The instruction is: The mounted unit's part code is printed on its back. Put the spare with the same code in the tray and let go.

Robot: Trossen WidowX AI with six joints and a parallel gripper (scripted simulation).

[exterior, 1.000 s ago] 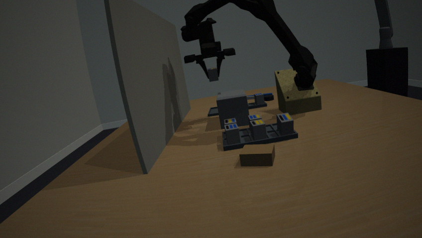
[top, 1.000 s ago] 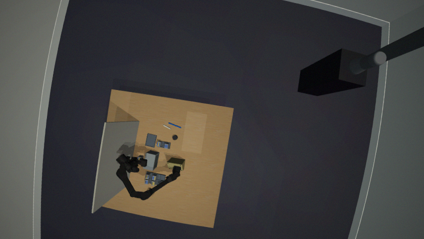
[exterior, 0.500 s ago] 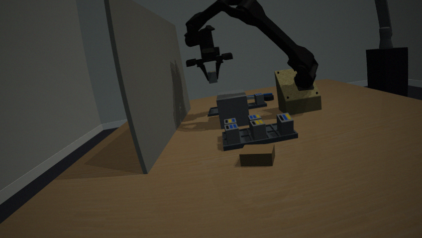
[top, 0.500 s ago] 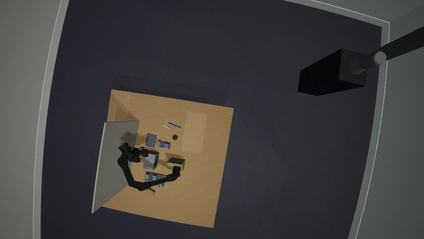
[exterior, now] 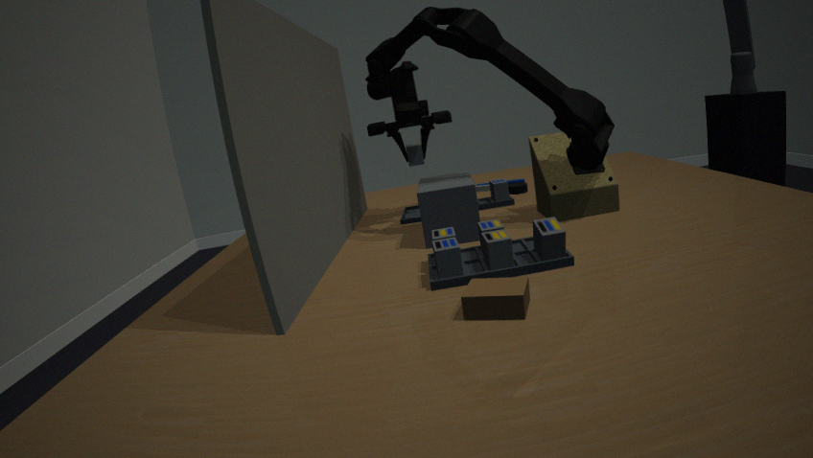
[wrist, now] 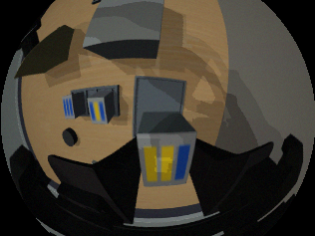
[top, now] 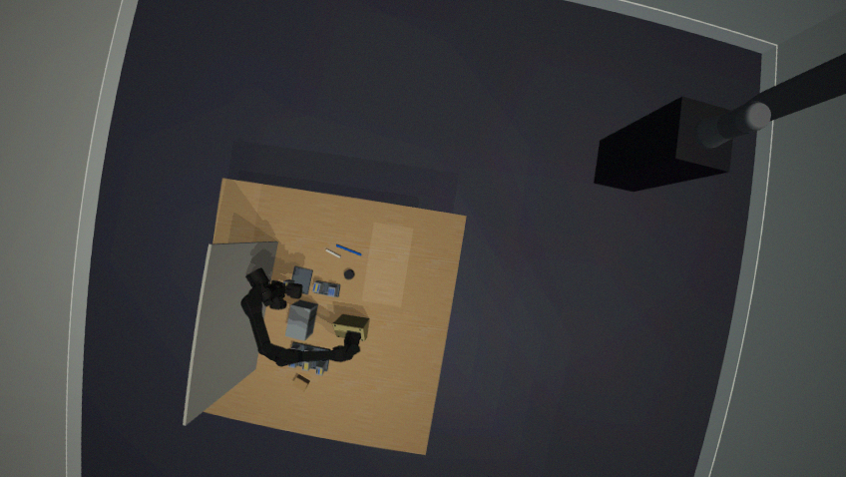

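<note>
The tray is 12 cm below my gripper tip. From my gripper tip the other things lie so: black disc 24 cm behind, 12 cm below, 8 cm to the right; then tall grey panel 18 cm ahead, 17 cm to the left, 10 cm above; then grey mounted unit 19 cm to the left, 8 cm below, 5 cm behind.
</note>
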